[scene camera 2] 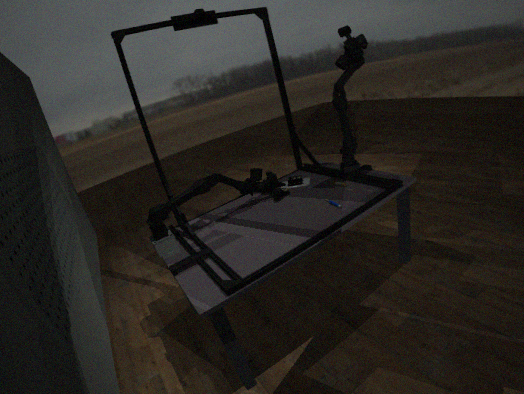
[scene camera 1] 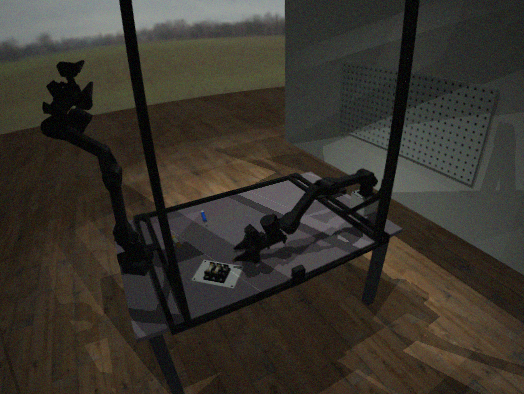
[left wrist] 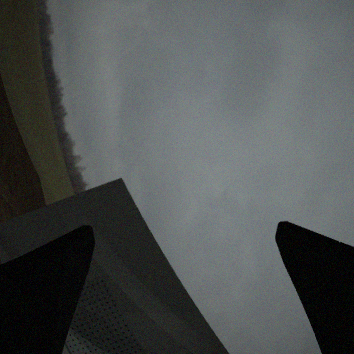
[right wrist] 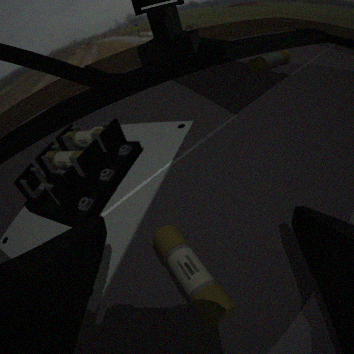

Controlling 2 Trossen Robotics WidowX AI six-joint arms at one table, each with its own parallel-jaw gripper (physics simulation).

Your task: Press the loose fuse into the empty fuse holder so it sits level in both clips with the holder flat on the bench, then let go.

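Frame: origin at the left arm's base, x ahead, y left, z up, level; metres.
Where they show: left gripper, between the fingertips: (scene camera 2: 351, 32) (scene camera 1: 87, 71) (left wrist: 187, 235); right gripper, between the fingertips: (scene camera 2: 287, 188) (scene camera 1: 234, 254) (right wrist: 201, 222); left arm's base, origin of its link: (scene camera 2: 349, 163) (scene camera 1: 136, 256) (right wrist: 168, 36); right arm's base, origin of its link: (scene camera 2: 161, 236) (scene camera 1: 365, 193).
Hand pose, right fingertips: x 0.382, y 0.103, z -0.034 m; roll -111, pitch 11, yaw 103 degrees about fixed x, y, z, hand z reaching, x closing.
Observation:
Each offset is from my right fingertips to the top centre of the thing.
The loose fuse @(dx +0.019, dy -0.004, dz -0.005 m) (right wrist: 190, 270), a white tube with yellow caps, lies on the bench between and beyond my right fingers in the right wrist view. The black fuse holder @(dx -0.046, dy -0.100, dz +0.016 m) (scene camera 1: 217, 272) (scene camera 2: 295, 181) (right wrist: 102, 175) sits on a white plate (scene camera 1: 232, 281) (scene camera 2: 306, 183) (right wrist: 167, 131). Two of its places hold fuses; the near-left clips look empty. My right gripper (scene camera 1: 241, 253) (scene camera 2: 284, 194) (right wrist: 201, 222) is open and empty, low over the bench beside the plate. Its left finger hides part of the plate. My left gripper (scene camera 1: 86, 74) (scene camera 2: 353, 36) (left wrist: 187, 235) is open and empty, raised high above the bench.
Another yellow-capped fuse @(dx -0.278, dy +0.067, dz +0.001 m) (right wrist: 270, 60) (scene camera 2: 340, 183) lies farther off, near the left arm's base. A blue object @(dx -0.204, dy +0.268, dz -0.005 m) (scene camera 1: 203, 216) (scene camera 2: 334, 203) lies toward the opposite long edge. A black frame with tall posts (scene camera 1: 145, 125) (scene camera 2: 137, 110) surrounds the bench.

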